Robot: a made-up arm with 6 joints. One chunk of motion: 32 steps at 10 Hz.
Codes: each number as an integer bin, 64 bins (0 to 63) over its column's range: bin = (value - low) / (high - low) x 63, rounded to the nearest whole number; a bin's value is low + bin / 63 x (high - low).
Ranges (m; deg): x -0.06..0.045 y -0.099..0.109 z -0.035..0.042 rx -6.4..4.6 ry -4.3..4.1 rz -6..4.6
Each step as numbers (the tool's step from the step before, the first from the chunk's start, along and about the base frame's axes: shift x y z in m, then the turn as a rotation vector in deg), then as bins.
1 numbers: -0.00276 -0.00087 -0.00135 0.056 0.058 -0.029
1 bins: 34 30 28 37 33 35
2 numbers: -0.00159 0.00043 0.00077 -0.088 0.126 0.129
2 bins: 35 30 29 36 33 36
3 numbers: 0.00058 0.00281 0.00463 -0.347 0.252 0.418
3 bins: 36 31 32 35 34 38
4 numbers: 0.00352 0.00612 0.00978 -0.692 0.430 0.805
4 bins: 38 32 37 33 35 40
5 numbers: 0.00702 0.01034 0.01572 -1.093 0.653 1.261
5 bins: 40 33 41 30 37 43
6 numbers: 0.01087 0.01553 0.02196 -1.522 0.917 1.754
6 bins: 43 35 47 28 39 46
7 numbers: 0.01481 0.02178 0.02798 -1.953 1.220 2.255
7 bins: 45 37 52 25 41 49
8 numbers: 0.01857 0.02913 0.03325 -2.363 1.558 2.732
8 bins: 47 39 56 23 44 52
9 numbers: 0.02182 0.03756 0.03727 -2.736 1.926 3.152
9 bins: 49 41 59 21 47 54
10 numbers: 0.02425 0.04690 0.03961 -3.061 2.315 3.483
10 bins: 51 44 61 19 50 56
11 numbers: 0.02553 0.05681 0.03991 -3.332 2.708 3.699
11 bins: 51 47 61 18 53 58
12 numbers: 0.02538 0.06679 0.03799 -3.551 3.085 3.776
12 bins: 51 50 60 16 55 58
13 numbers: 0.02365 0.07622 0.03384 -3.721 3.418 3.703
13 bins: 50 53 56 15 58 58
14 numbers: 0.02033 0.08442 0.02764 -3.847 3.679 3.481
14 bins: 48 56 51 15 60 56
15 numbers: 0.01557 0.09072 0.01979 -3.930 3.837 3.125
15 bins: 45 57 45 14 61 54
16 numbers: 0.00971 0.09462 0.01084 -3.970 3.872 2.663
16 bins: 42 59 38 14 61 51
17 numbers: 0.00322 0.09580 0.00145 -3.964 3.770 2.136
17 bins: 38 59 30 14 61 48
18 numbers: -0.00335 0.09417 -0.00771 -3.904 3.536 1.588
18 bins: 34 59 22 14 59 45
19 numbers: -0.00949 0.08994 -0.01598 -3.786 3.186 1.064
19 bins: 30 57 16 15 56 42
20 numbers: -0.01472 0.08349 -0.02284 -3.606 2.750 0.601
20 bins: 27 55 10 16 53 39
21 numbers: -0.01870 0.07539 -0.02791 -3.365 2.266 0.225
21 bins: 25 53 6 17 49 37
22 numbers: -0.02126 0.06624 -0.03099 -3.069 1.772 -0.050
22 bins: 23 50 3 19 46 35
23 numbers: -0.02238 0.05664 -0.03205 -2.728 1.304 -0.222
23 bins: 23 47 2 21 42 34
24 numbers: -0.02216 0.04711 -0.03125 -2.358 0.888 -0.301
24 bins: 23 44 3 23 39 34
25 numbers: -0.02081 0.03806 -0.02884 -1.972 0.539 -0.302
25 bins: 24 42 5 25 36 34
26 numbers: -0.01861 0.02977 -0.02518 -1.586 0.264 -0.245
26 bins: 25 39 8 28 34 34
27 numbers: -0.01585 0.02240 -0.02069 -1.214 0.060 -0.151
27 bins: 26 37 12 30 33 35
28 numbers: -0.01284 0.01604 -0.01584 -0.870 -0.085 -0.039
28 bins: 28 35 16 32 32 35
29 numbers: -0.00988 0.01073 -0.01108 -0.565 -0.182 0.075
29 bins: 30 33 20 33 31 36
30 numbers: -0.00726 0.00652 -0.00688 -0.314 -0.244 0.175
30 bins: 32 32 23 35 30 37
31 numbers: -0.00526 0.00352 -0.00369 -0.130 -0.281 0.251
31 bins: 33 31 26 36 30 37
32 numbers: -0.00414 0.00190 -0.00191 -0.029 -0.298 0.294
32 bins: 34 31 27 36 30 37
